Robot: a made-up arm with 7 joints.
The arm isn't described. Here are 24 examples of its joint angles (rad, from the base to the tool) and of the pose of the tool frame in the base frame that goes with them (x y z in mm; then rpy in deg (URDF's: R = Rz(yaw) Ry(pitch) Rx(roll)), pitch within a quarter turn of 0, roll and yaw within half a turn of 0).
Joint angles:
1: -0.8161 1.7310 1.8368 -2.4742 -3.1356 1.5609 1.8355
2: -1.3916 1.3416 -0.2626 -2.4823 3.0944 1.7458 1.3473
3: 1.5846 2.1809 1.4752 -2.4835 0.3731 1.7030 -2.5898
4: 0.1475 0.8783 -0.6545 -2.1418 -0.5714 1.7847 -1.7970
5: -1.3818 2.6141 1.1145 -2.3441 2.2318 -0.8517 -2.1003
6: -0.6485 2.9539 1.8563 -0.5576 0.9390 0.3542 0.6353
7: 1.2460 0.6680 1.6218 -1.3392 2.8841 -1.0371 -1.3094
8: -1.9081 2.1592 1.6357 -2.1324 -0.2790 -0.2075 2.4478
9: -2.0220 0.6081 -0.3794 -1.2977 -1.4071 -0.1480 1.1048
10: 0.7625 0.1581 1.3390 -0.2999 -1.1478 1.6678 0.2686
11: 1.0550 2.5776 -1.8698 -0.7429 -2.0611 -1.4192 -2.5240
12: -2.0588 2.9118 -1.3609 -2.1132 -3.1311 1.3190 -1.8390
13: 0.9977 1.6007 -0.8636 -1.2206 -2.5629 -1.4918 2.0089
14: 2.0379 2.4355 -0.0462 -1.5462 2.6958 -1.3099 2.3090
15: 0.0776 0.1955 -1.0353 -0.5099 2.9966 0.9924 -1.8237
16: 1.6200 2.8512 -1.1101 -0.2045 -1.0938 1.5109 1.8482
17: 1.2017 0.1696 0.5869 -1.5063 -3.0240 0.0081 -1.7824
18: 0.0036 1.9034 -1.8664 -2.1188 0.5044 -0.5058 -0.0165
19: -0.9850 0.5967 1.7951 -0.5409 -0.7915 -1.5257 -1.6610
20: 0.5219 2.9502 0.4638 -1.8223 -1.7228 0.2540 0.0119
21: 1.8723 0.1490 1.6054 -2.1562 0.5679 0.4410 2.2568
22: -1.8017 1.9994 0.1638 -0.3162 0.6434 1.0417 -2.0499
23: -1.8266 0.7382 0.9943 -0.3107 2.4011 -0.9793 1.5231
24: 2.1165 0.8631 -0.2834 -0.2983 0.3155 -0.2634 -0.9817
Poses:
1: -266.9 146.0 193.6 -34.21 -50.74 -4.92
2: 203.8 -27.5 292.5 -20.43 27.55 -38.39
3: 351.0 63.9 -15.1 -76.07 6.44 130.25
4: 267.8 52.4 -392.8 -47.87 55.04 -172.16
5: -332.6 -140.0 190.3 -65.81 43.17 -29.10
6: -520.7 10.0 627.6 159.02 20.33 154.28
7: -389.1 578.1 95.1 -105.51 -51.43 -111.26
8: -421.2 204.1 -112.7 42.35 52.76 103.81
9: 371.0 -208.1 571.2 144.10 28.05 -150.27
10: -549.8 171.2 -592.2 130.57 28.06 143.02
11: 174.0 644.5 440.3 -162.91 -11.66 65.19
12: -41.2 425.7 234.7 88.94 -29.38 -142.94
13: -262.1 615.4 -286.8 -120.73 26.89 -146.49
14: -1.1 573.7 -315.7 -69.21 4.75 142.99
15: 42.3 -11.5 -817.4 -72.95 -18.45 19.40
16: 614.0 538.7 125.4 -0.58 39.17 151.55
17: -367.2 323.1 -450.1 -26.09 -48.29 112.06
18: -120.7 375.2 -284.3 -22.15 -29.38 -43.62
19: 569.9 516.8 -274.0 162.76 -15.26 -23.64
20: 553.4 -36.1 167.4 -57.79 20.47 62.86
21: -304.8 287.2 220.9 -101.40 -37.10 -169.96
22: -111.2 728.6 372.3 89.66 -20.43 -37.81
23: 676.2 296.6 369.9 67.03 -3.43 -63.40
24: -681.2 254.6 391.7 -96.13 40.91 -114.73
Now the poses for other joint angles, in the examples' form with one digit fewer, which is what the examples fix.
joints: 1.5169 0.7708 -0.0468 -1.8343 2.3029 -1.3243 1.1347
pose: -322 281 -386 -82.8 -6.7 -169.1
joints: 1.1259 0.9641 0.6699 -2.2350 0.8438 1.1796 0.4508
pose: 93 405 -164 16.4 -18.5 23.3
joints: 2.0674 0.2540 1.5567 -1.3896 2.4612 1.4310 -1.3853
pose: -515 258 384 32.4 -31.7 12.3
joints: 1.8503 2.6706 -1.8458 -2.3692 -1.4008 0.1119 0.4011
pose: -99 298 246 -110.8 -23.1 -72.6
